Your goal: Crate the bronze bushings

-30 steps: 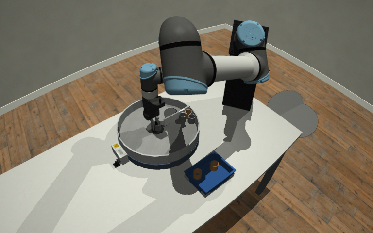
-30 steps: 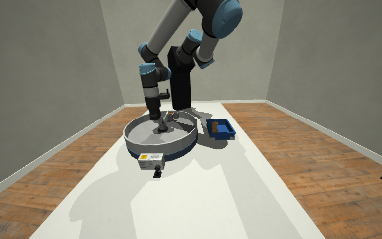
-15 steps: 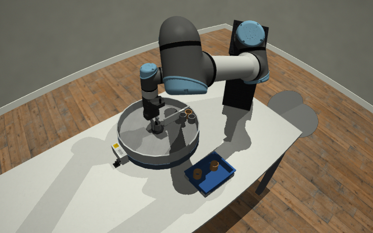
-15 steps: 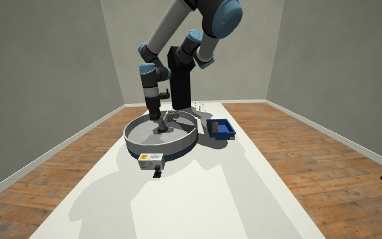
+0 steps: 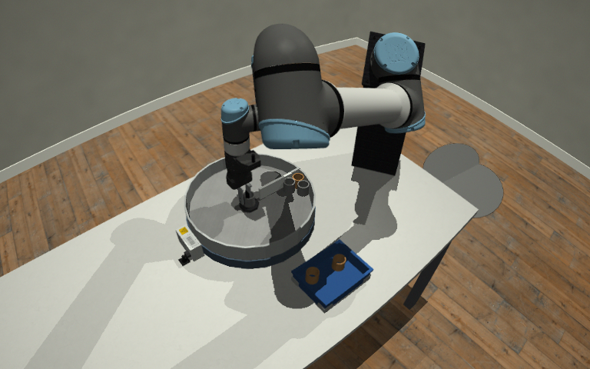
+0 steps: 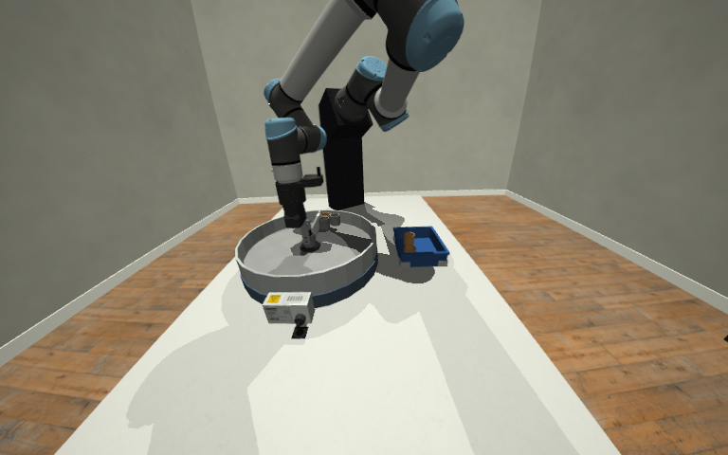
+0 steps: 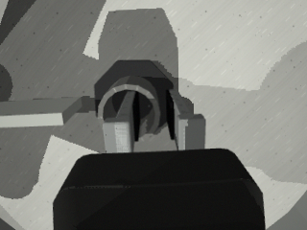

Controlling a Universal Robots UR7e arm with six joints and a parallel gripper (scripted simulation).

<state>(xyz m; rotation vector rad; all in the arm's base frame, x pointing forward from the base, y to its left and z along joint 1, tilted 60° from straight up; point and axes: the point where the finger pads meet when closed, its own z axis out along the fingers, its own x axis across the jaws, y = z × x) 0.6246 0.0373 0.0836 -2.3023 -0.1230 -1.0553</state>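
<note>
Right now my hand is 1 cm past the round turning table, 1 cm to the left of it and 5 cm above it. Also, from my hand: blue crate: 20 cm behind, 30 cm to the left, 7 cm below.
</note>
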